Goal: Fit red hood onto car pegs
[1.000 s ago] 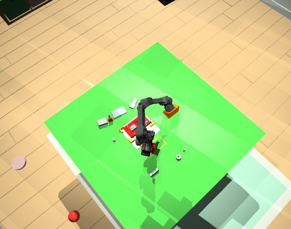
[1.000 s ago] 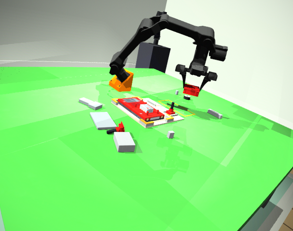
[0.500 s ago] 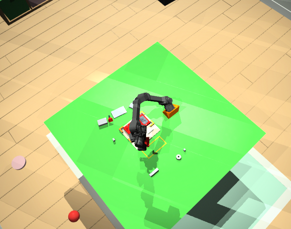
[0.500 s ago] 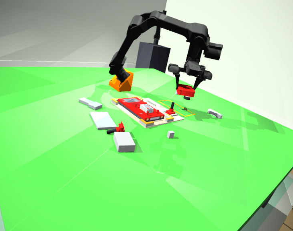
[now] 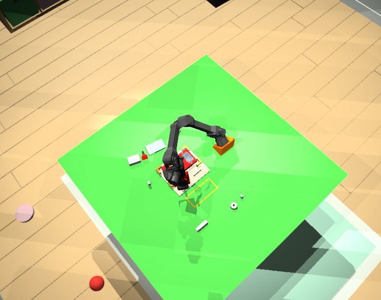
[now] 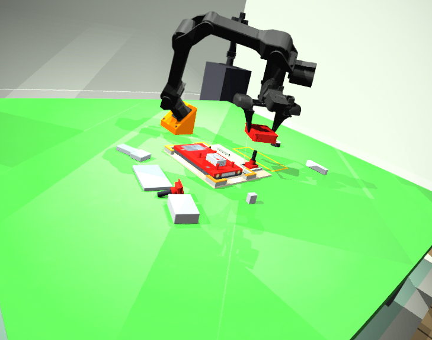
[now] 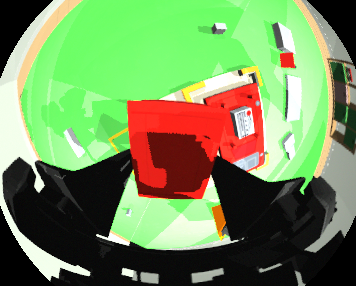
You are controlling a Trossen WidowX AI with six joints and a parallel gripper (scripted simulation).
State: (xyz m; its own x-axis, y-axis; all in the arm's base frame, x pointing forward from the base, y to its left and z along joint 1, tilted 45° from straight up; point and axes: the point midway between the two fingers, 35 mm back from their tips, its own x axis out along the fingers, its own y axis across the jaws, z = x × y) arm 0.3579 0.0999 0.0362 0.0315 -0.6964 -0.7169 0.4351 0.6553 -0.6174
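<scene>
My gripper tip is now 3 cm past the grey engine block, 11 cm to the left of it and 10 cm above it. Also, from my gripper tip: red hood: right at my gripper tip.
</scene>
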